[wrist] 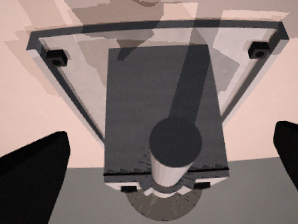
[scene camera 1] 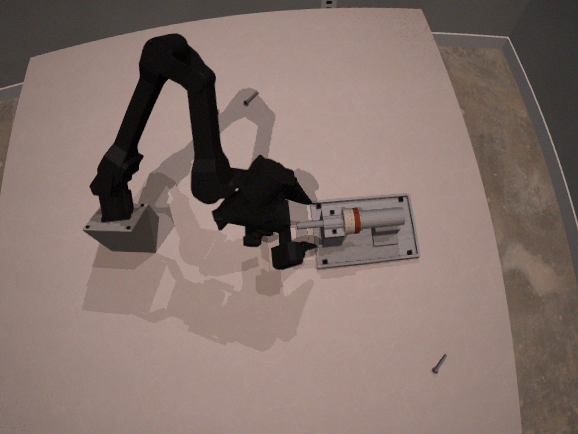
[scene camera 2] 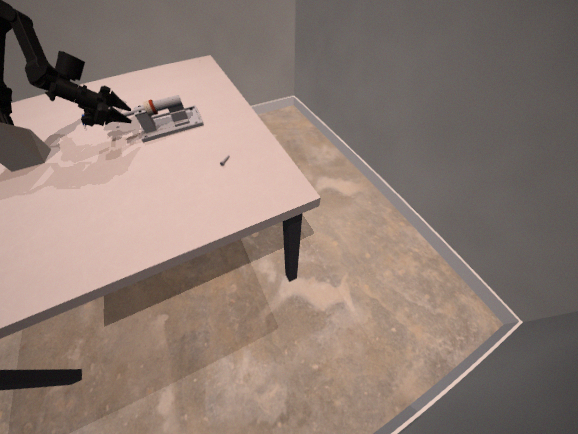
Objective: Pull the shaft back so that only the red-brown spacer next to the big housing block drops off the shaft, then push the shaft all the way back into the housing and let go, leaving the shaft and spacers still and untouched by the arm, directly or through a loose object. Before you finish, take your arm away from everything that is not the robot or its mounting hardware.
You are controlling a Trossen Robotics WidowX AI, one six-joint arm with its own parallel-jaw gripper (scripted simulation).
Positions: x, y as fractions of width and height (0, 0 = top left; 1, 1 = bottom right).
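Observation:
The gripper (scene camera 1: 0.54, 0.52) is in view, and it also appears in the wrist view (wrist: 0.58, 0.61) and in scene camera 2 (scene camera 2: 0.23, 0.27). A cream spacer (wrist: 0.46, 0.90) can be seen as well.

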